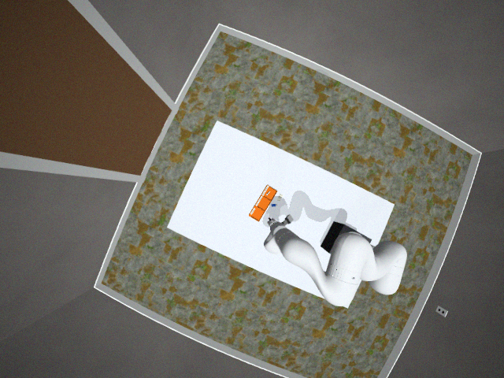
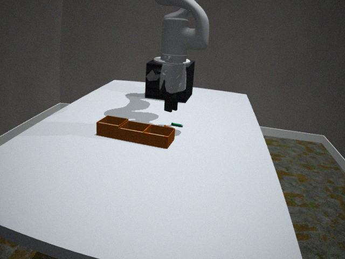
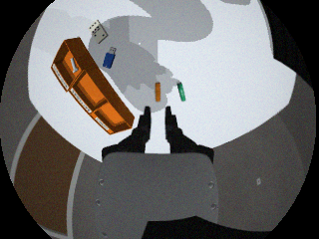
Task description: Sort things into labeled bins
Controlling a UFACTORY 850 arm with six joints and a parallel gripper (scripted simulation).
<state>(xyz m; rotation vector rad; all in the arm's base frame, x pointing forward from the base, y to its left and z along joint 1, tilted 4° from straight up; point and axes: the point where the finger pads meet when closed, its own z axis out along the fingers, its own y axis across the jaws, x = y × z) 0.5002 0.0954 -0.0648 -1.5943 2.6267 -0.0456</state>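
Right now the orange stick is 90 mm below my hand. The rest, counted from my hand: green cylinder (40 mm behind, 20 mm to the left, 90 mm below); then three joined orange bins (120 mm ahead, 90 mm to the right, 70 mm below); then blue USB stick (40 mm ahead, 120 mm to the right, 90 mm below).
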